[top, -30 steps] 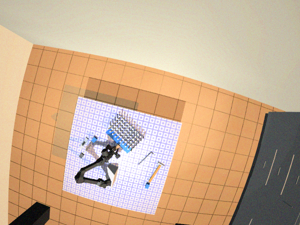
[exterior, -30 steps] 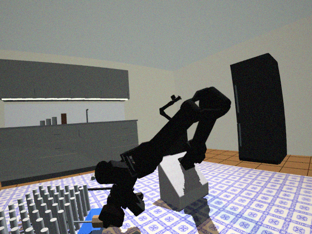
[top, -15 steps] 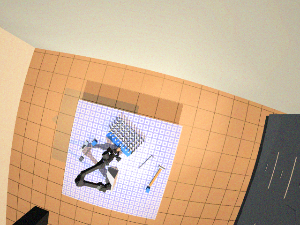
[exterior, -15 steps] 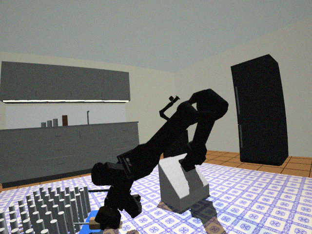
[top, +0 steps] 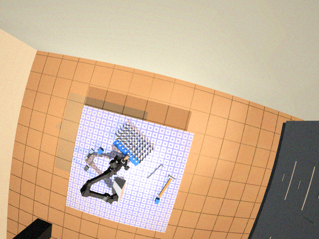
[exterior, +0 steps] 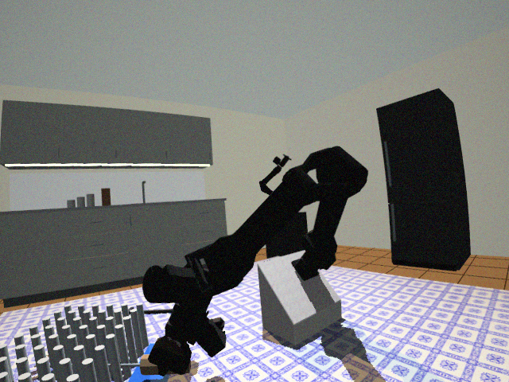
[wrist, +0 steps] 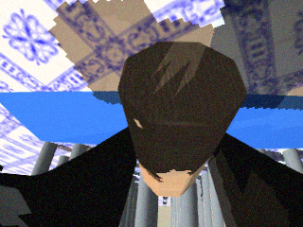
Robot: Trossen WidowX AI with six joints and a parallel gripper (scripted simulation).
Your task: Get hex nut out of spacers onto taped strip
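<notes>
My gripper tip is 50 mm short of the blue taped strip, 30 mm above it and 20 mm to the right of it.
</notes>
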